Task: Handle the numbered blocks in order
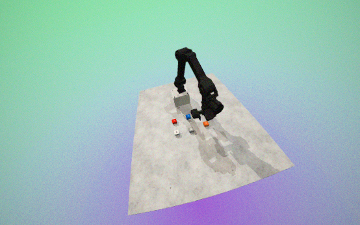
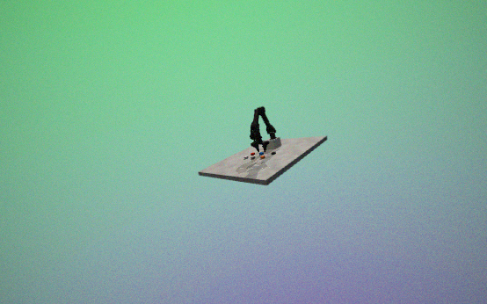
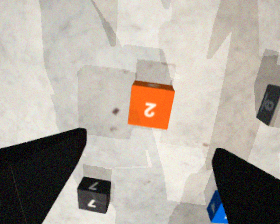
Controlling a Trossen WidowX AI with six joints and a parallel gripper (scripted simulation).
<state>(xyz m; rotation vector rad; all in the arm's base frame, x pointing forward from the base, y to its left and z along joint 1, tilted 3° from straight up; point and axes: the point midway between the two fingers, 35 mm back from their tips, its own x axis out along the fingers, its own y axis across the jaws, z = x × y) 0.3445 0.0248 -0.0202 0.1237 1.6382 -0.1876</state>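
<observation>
The orange block lies 10 mm ahead of my gripper tip and 50 mm below it. Round my gripper tip: black block 90 mm behind, 70 mm to the left, 50 mm below; then grey block 120 mm to the right, 50 mm below; then blue block 120 mm behind, 80 mm to the right, 50 mm below.
</observation>
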